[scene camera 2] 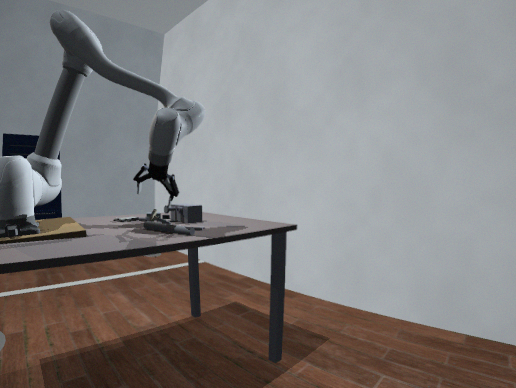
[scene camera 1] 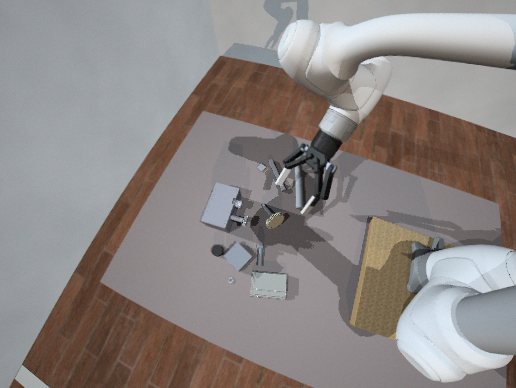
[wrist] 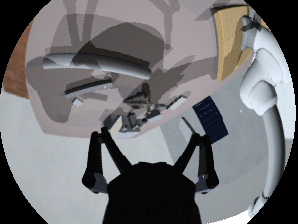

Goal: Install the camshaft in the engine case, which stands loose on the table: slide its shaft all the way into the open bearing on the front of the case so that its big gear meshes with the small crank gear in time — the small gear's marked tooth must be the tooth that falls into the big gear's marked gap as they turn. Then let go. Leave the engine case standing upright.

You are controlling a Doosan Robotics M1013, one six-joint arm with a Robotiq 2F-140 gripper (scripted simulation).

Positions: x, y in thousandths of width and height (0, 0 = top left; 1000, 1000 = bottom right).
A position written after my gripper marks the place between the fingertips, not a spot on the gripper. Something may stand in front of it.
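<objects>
My gripper is there in scene camera 2 (299, 512). I see the gripper in scene camera 1 (563, 509) too, and the wrist view (508, 542) has it as well.
</objects>
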